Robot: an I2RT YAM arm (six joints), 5 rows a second.
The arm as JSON. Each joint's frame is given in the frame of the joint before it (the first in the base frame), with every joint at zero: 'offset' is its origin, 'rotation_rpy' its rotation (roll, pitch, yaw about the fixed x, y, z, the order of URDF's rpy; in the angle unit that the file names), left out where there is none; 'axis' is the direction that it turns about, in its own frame. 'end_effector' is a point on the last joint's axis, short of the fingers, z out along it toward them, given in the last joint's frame.
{
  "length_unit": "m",
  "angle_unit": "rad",
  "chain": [
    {
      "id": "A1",
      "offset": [
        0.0,
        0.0,
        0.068
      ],
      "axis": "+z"
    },
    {
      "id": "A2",
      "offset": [
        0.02,
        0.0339,
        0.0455
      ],
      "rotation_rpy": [
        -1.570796,
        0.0,
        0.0
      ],
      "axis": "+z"
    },
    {
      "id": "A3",
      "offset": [
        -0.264,
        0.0,
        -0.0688
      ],
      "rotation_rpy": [
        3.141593,
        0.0,
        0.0
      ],
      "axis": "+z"
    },
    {
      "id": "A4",
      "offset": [
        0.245,
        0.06,
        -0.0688
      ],
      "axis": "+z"
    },
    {
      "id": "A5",
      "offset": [
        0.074,
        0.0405,
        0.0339
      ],
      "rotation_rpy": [
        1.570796,
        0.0,
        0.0
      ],
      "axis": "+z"
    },
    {
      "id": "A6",
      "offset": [
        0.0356,
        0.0,
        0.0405
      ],
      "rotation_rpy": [
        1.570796,
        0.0,
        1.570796
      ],
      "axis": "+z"
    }
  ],
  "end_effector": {
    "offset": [
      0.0,
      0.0,
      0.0
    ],
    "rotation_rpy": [
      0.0,
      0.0,
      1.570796
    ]
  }
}
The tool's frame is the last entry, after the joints.
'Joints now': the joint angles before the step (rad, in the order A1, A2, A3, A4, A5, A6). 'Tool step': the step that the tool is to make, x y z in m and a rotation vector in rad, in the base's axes. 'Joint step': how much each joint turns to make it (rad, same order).
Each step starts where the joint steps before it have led.
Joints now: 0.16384, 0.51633, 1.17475, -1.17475, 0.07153, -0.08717
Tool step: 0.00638, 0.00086, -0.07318, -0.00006, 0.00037, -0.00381
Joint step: -0.00408, -0.19762, -0.34677, 0.14879, -0.00023, -0.00013
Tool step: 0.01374, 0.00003, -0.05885, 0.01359, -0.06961, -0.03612
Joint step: -0.03439, -0.16056, -0.28648, 0.19647, -0.00010, 0.00397
